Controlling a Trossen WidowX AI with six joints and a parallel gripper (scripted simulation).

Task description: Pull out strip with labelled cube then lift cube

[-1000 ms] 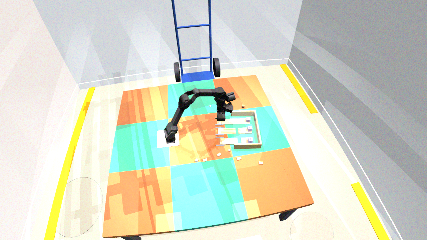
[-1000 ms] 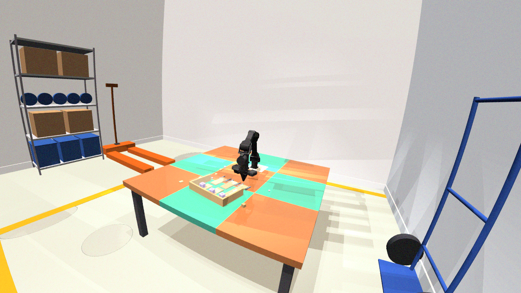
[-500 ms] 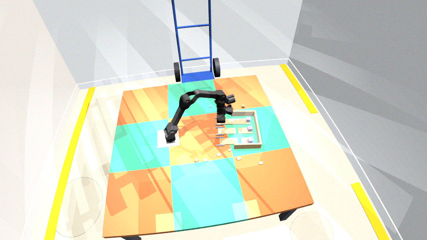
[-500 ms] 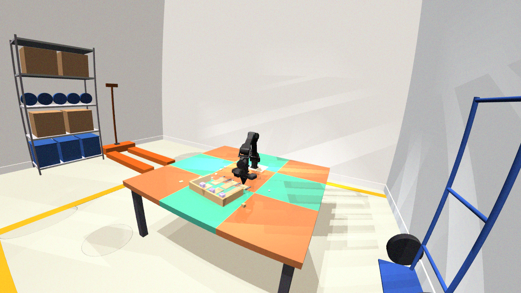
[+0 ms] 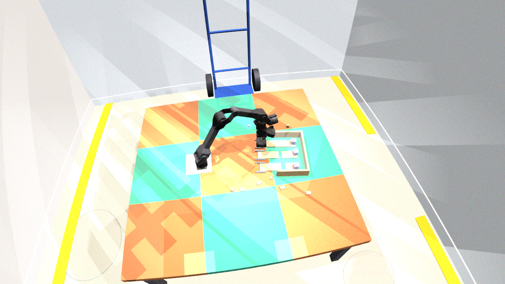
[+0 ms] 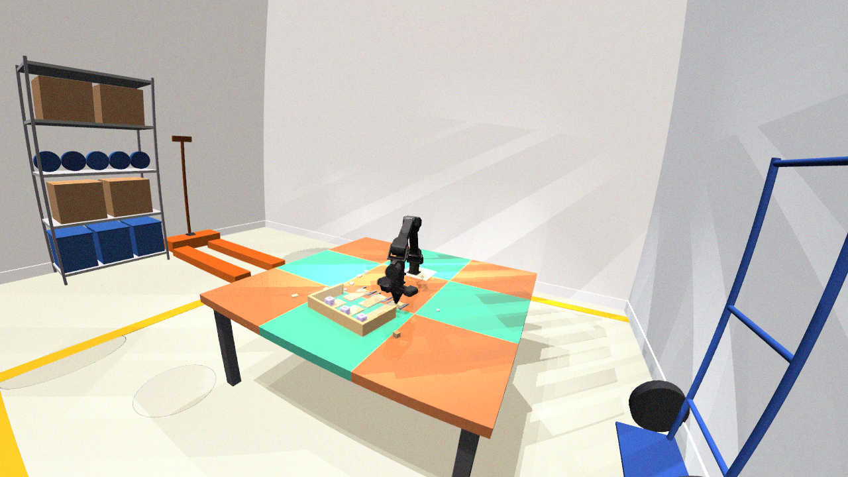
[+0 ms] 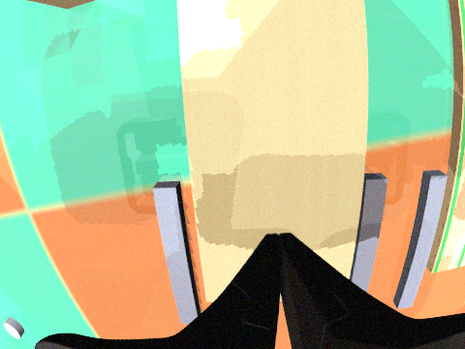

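Right now my gripper tip is 10 cm short of the one-piece strip and 2 cm to the left of it.
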